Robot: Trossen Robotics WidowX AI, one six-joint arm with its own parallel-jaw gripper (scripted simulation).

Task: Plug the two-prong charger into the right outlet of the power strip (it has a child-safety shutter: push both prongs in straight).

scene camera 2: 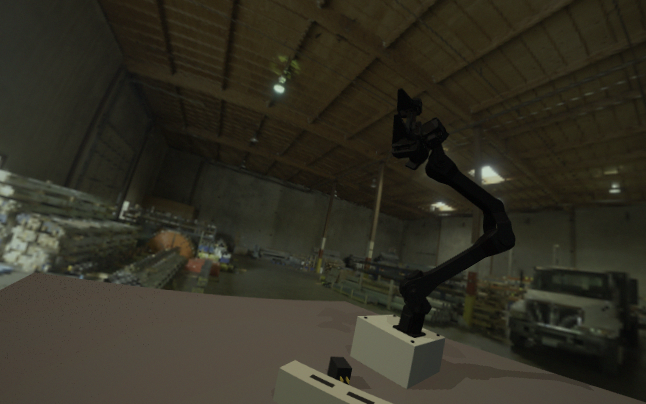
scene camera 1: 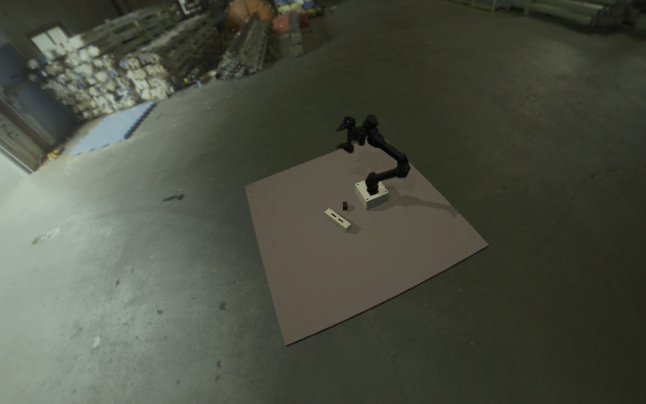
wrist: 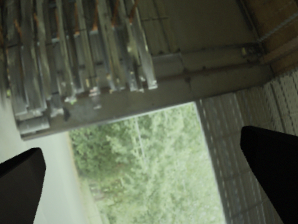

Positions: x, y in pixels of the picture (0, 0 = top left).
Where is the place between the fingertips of my gripper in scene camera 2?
398, 100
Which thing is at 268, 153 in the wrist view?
My gripper.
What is my gripper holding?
Nothing.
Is my gripper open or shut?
Open.
